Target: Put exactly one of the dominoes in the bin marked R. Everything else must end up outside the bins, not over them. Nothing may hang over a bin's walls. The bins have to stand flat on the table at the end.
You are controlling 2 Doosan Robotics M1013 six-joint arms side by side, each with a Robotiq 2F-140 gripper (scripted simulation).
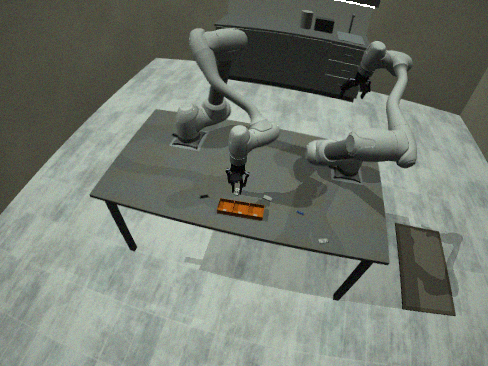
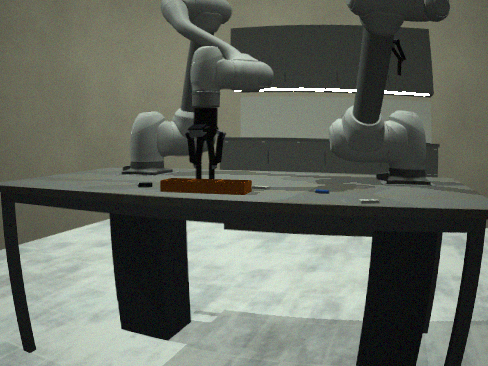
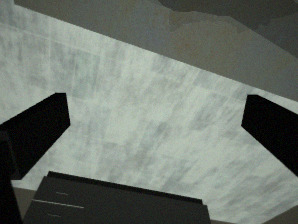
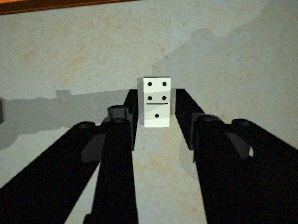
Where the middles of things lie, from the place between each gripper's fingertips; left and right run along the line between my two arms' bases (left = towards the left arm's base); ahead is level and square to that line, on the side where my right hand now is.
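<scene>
My right hand is 2 cm above the orange bin row [image 2: 184, 185], and it's 6 cm to the right of the row and 13 cm short of it. As for my left hand, that one's 45 cm above the orange bin row, 70 cm short of it and 52 cm to the left of it.
</scene>
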